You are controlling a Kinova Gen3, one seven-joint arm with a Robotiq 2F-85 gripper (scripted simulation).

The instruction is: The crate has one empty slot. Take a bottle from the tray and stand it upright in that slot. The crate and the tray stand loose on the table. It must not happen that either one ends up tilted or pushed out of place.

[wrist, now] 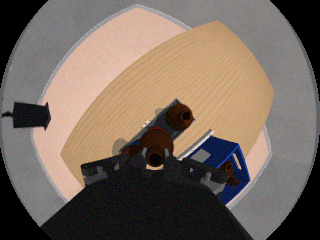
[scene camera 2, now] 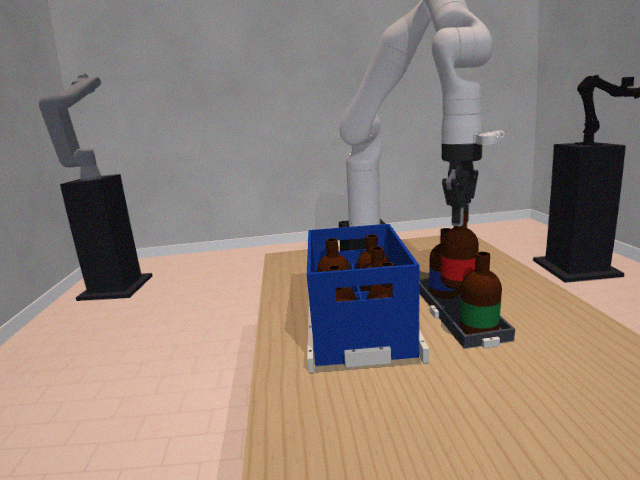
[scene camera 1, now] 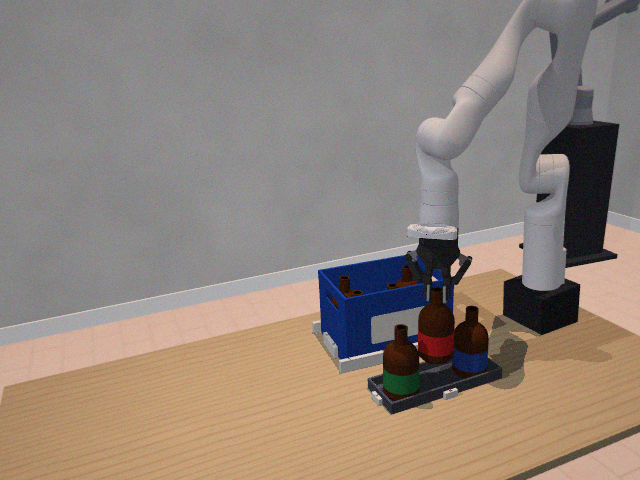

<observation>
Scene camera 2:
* gripper: 460, 223
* blue crate: 363, 323
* red-banded bottle: 459, 246
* dark tray: 449, 309
</observation>
